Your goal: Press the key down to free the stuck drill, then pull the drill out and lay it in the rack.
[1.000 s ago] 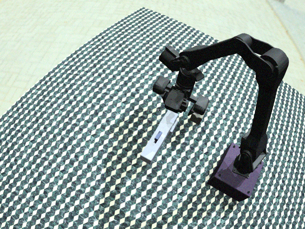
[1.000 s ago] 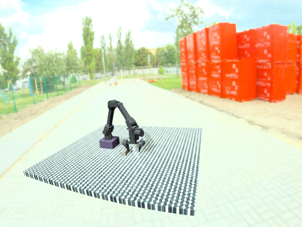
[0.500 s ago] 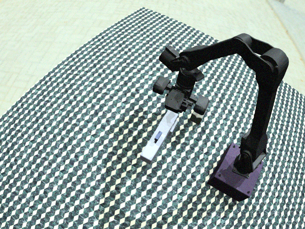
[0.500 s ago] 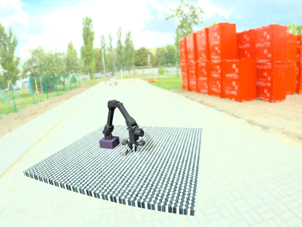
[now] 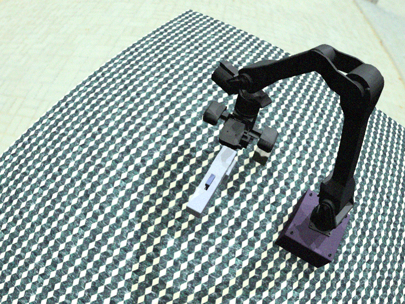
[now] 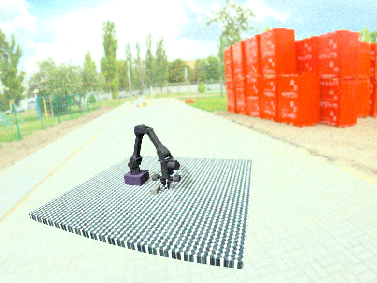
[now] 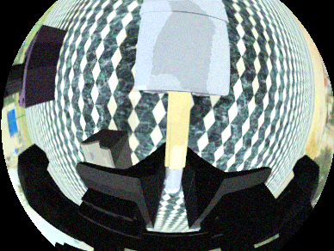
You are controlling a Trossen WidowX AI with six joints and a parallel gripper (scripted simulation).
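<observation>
Right now my gripper tip is 40 mm to the right of the cream drill and 30 mm below it. From my gripper tip the other things lie so: grey rack: 80 mm behind, 20 mm to the right; key: 10 mm ahead, 160 mm to the left, 40 mm above; housing: 10 mm ahead, 140 mm to the left, 20 mm above.
</observation>
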